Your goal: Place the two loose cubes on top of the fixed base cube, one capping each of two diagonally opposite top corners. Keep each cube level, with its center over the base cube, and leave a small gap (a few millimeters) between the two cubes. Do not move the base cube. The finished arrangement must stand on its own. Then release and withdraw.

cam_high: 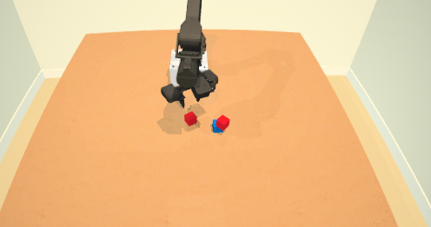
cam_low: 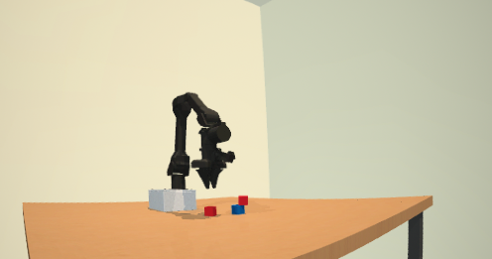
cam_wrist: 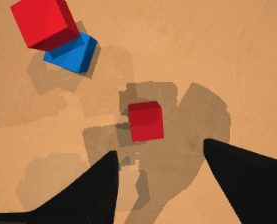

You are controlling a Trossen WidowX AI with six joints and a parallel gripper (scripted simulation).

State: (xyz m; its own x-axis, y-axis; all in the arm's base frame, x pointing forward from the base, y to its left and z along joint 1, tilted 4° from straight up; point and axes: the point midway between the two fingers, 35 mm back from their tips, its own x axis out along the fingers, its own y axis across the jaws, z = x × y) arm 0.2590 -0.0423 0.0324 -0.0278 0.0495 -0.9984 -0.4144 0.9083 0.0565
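The blue base cube lies 40 mm ahead of my gripper tip, 90 mm to the left of it and 80 mm below it.
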